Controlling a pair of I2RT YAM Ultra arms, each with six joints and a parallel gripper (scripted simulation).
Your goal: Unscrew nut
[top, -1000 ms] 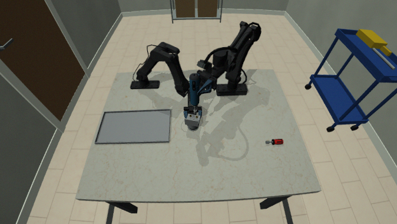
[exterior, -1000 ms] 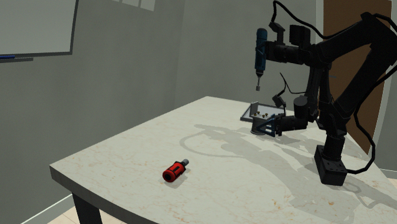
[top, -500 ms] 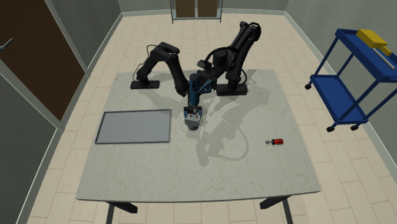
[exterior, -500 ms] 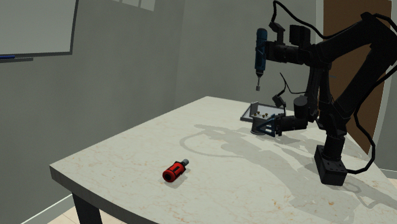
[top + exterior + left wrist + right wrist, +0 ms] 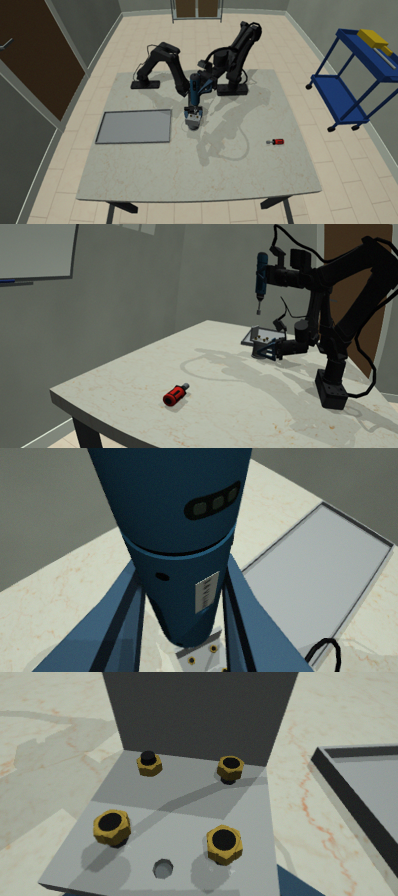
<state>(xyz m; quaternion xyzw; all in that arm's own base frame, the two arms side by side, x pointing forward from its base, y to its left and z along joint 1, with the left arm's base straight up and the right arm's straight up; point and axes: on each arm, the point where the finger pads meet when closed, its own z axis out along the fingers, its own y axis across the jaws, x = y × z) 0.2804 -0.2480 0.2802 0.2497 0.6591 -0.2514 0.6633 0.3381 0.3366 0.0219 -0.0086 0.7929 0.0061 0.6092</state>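
Right now my right hand is 10 mm below the joint module. Also, from my right hand: grey bracket (50 mm above); then red-handled hand driver (450 mm to the left, 70 mm ahead, 10 mm below); then shallow grey tray (340 mm to the right, 40 mm ahead, 20 mm below).
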